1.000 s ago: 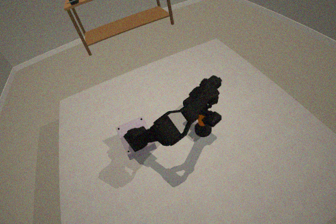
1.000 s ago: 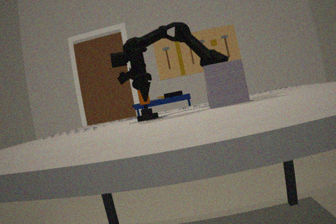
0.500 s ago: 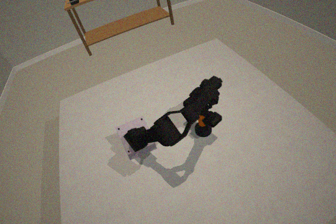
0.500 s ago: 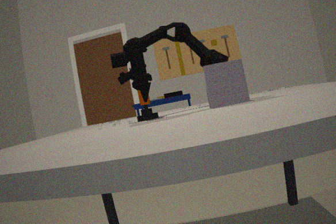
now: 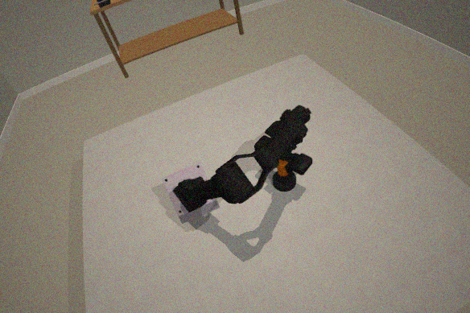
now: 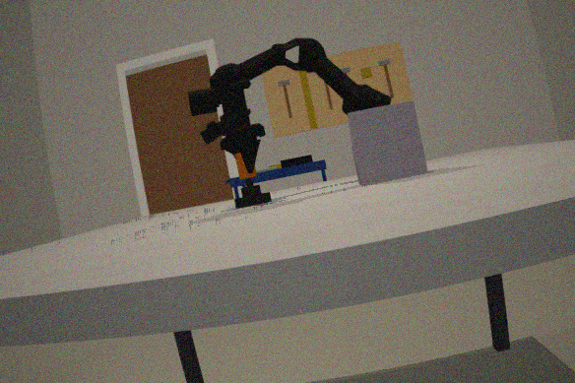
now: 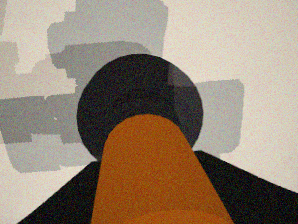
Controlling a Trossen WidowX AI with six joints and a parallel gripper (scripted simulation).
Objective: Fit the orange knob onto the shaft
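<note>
My gripper tip is 20 mm below the orange knob. Round my gripper tip: round pedestal: 40 mm below.
</note>
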